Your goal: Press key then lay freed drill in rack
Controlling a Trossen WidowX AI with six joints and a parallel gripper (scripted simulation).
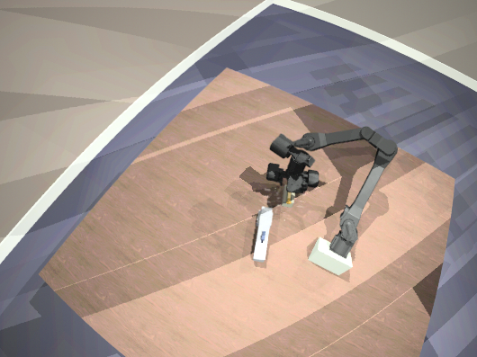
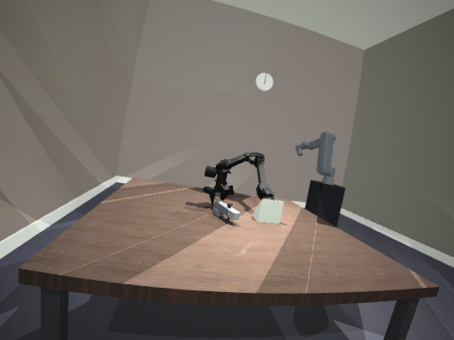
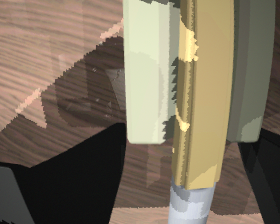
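Now: gripper tip 2 cm past the drill, 3 cm to the right of it and 4 cm below it. The rest, counted from my gripper tip: rack 2 cm behind, 4 cm to the left, 1 cm above; then key 4 cm behind, 25 cm to the left, 5 cm above.
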